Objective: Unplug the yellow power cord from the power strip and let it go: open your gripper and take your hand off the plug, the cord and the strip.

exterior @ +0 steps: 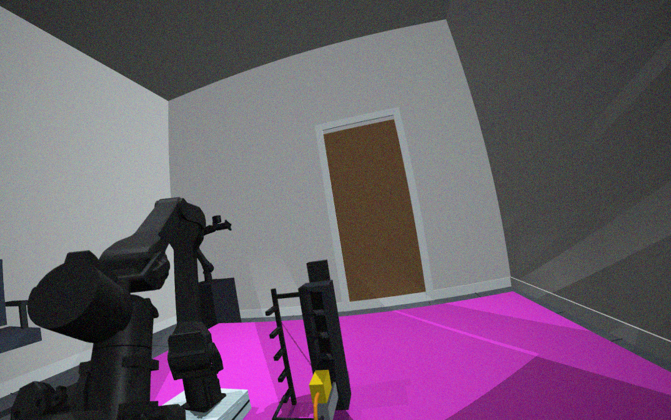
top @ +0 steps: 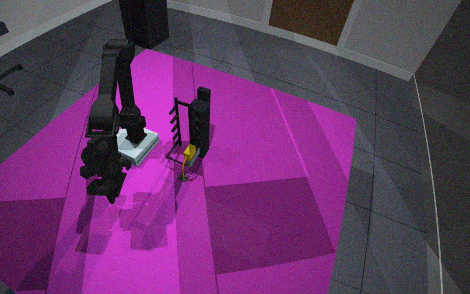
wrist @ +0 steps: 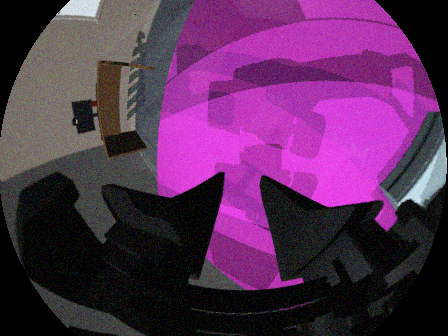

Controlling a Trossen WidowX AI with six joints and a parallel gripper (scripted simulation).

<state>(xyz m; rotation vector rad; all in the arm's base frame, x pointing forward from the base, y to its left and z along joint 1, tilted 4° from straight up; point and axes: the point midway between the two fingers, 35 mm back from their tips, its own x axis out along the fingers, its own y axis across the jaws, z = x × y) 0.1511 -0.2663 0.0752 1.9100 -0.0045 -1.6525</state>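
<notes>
Now: gripper tip 80 mm short of the yellow plug, 310 mm to the right of it and 10 mm above it.
</notes>
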